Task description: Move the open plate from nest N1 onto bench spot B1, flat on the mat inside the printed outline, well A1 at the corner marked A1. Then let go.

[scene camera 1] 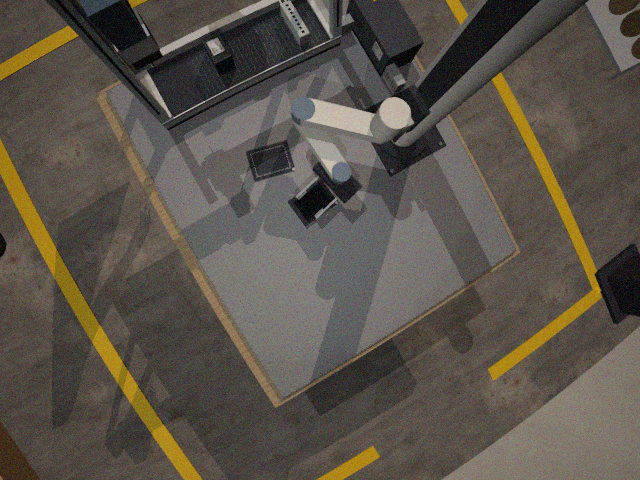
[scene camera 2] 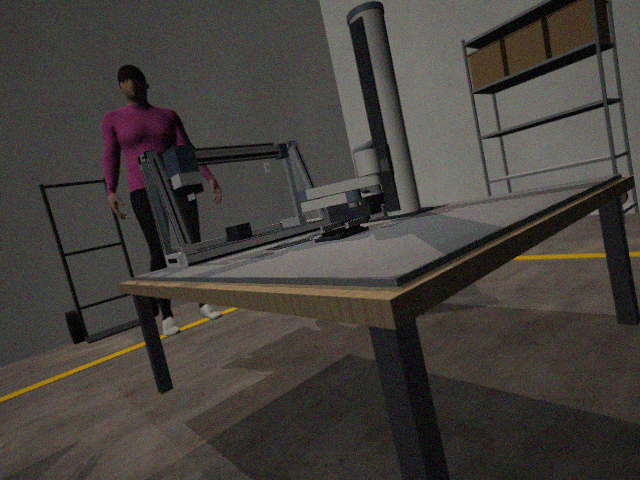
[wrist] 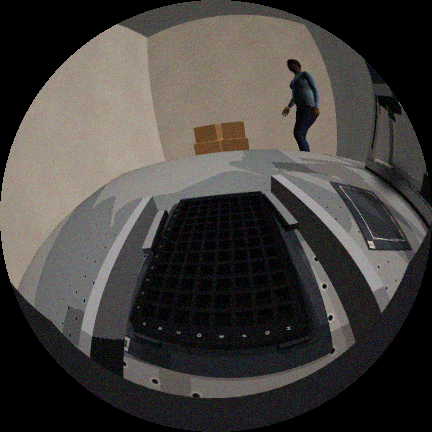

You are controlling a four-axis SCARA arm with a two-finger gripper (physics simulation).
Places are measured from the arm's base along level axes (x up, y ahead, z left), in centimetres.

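Where they show: gripper, fingertip midpoint: (scene camera 1: pixel 306 207) (scene camera 2: pixel 334 227) (wrist: pixel 212 194).
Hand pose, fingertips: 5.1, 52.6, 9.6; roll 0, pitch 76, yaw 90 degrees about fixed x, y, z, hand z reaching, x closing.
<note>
Things, the pixels of their centre, and the offset from my fingertips, as dx, dy, dz. "pt": a spot on its surface instead.
- open plate at the middle of its body: (wrist: pixel 218 246) (scene camera 2: pixel 341 230) (scene camera 1: pixel 313 202) -1.9, -3.8, -0.8
- nest N1 at the middle of its body: (wrist: pixel 221 255) (scene camera 2: pixel 341 233) (scene camera 1: pixel 313 202) -2.9, -3.7, -0.8
- small light tag at a spot on its surface: (wrist: pixel 127 344) pt -2.6, -11.8, +3.4
- light corner mark at the middle of its body: (wrist: pixel 370 244) -3.6, -3.6, -16.4
- small block at a spot on its surface: (scene camera 1: pixel 223 60) pt +7.9, +0.4, -61.2
- white strip with holes, surface spot: (scene camera 1: pixel 295 24) pt +5.6, -31.1, -63.8
- dark box at a spot on its surface: (scene camera 1: pixel 387 33) pt +7.7, -60.9, -43.9
The open plate (scene camera 1: pixel 315 200) (wrist: pixel 220 270), black with rows of wells, lies flat in nest N1 (wrist: pixel 225 364), its letter row toward the wrist camera. A small light tag (wrist: pixel 127 344) shows at the nest's near left corner. My gripper (scene camera 1: pixel 315 198) (scene camera 2: pixel 343 228) (wrist: pixel 212 194) is over the nest, its fingers apart along the plate's two long sides. The pads are close to the plate's edges but do not grip it; their exact height against it is hard to tell. Bench spot B1 (scene camera 1: pixel 250 160) (wrist: pixel 390 245) is a dark mat with a pale printed outline and a light corner mark (wrist: pixel 371 245).
A metal frame (scene camera 1: pixel 253 76) with a dark deck stands behind B1. It holds a small block (scene camera 1: pixel 223 60) and a white strip with holes (scene camera 1: pixel 295 24). A dark box (scene camera 1: pixel 387 33) stands beside the arm's column (scene camera 2: pixel 390 108). A person (scene camera 2: pixel 147 129) stands behind the table.
</note>
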